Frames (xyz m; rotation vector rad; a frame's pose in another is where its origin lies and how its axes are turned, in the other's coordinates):
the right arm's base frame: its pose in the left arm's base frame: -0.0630 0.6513 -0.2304 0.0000 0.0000 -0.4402
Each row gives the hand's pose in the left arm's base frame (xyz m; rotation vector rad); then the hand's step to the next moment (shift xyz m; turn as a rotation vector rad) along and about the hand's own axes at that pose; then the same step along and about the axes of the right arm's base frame.
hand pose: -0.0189 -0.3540 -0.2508 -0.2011 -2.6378 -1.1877
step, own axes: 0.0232 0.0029 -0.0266 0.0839 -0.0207 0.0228
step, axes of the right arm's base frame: -0.0083 -0.0232 0.0255 -0.0829 -0.0328 -0.0065
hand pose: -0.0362 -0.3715 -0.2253 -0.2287 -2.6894 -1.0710
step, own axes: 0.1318 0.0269 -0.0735 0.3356 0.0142 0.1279
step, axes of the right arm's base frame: -0.0879 -0.0679 0.1056 -0.3572 -0.0380 0.0117
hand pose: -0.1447 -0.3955 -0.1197 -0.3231 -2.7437 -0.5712
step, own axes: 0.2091 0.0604 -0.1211 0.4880 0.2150 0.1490
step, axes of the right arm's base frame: -0.1457 -0.0297 0.1998 -0.5288 0.1154 0.1168
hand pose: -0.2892 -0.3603 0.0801 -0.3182 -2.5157 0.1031
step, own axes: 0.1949 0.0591 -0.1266 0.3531 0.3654 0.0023
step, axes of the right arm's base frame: -0.1089 0.0660 0.2032 -0.3761 0.3114 0.1407
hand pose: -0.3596 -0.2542 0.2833 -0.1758 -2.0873 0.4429
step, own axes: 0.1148 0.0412 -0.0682 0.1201 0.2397 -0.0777
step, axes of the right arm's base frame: -0.0424 0.0780 0.1079 -0.1266 0.2453 0.0412
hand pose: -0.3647 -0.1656 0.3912 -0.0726 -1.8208 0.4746
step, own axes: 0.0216 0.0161 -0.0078 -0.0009 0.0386 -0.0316
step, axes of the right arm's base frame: -0.0120 0.0199 0.0156 0.0015 0.0493 -0.0074
